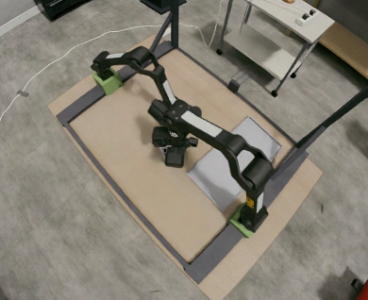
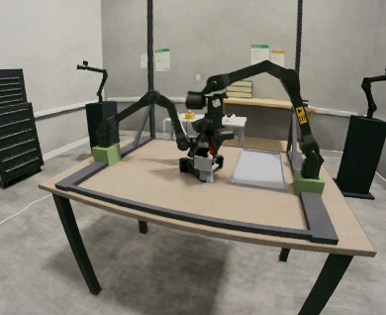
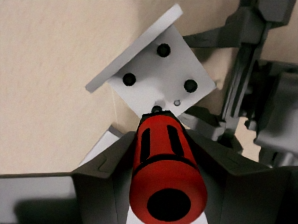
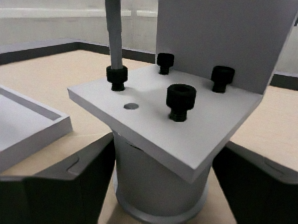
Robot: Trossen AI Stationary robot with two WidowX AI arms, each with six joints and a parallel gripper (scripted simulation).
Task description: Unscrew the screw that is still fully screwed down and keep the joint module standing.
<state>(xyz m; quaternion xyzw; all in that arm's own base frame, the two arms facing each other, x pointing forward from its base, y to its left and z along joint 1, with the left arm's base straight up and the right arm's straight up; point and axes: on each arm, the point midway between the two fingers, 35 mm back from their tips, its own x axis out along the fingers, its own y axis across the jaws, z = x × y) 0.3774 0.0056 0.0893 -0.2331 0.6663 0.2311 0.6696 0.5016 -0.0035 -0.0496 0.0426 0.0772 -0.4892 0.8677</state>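
Now: the red screwdriver 3 cm below my left hand. From my left hand the other things lie so: black screw: 1 cm behind, 3 cm to the right, 8 cm below; then grey joint module: 1 cm ahead, 2 cm to the right, 12 cm below; then light grey bracket: 1 cm ahead, 2 cm to the right, 8 cm below.
The grey joint module lies 20 mm to the left of my right hand, 20 mm ahead of it and 10 mm below it. From my right hand the other things lie so: black screw: 30 mm above; red screwdriver: 90 mm above, 40 mm to the left, 10 mm ahead; light grey bracket: 40 mm above, 20 mm ahead, 10 mm to the left.
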